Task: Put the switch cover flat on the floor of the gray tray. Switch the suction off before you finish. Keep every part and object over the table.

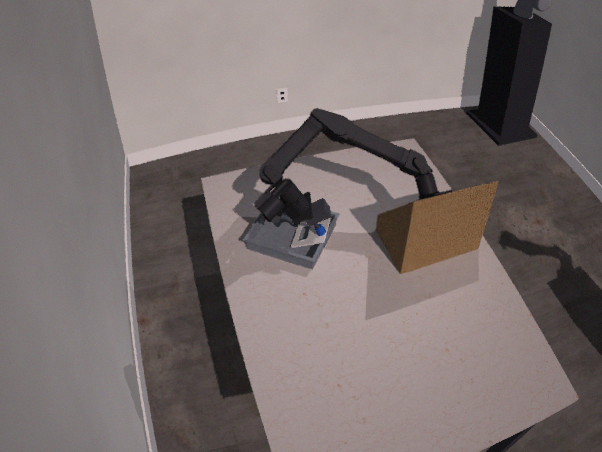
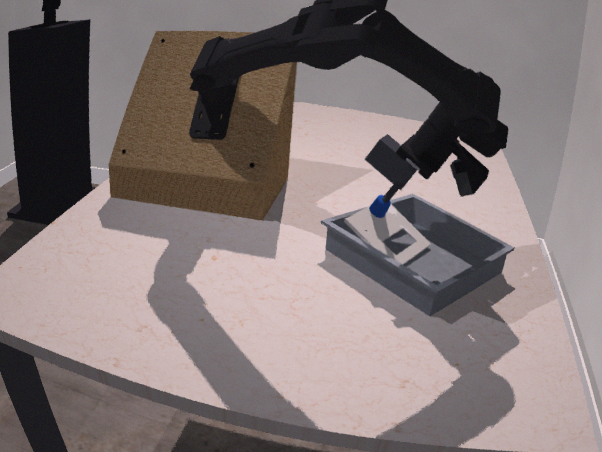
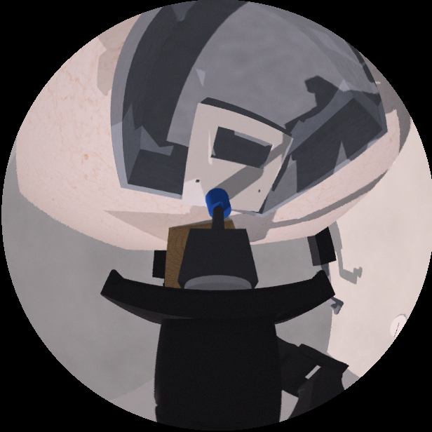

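Observation:
The light switch cover [image 1: 314, 239] [image 2: 367, 229] [image 3: 206, 172], a thin plate with a rectangular window, hangs on my blue suction cup [image 1: 321, 230] [image 2: 380, 206] [image 3: 218, 203]. The cup sits on its face near the end away from the window. The cover is tilted, with the cup end higher, about level with the rim, and the window end lower inside the gray tray [image 1: 277, 254] [image 2: 377, 274] [image 3: 116, 145]. It is at the tray end nearest the wooden block. Whether its low edge touches the tray floor or a wall cannot be told.
The wooden wedge block [image 1: 445, 230] [image 2: 190, 190] [image 3: 174, 250] carries the arm's base, beside the tray across a short stretch of table. The tray stands near one table edge. A black pedestal [image 1: 512, 75] [image 2: 50, 125] stands on the floor beyond the table.

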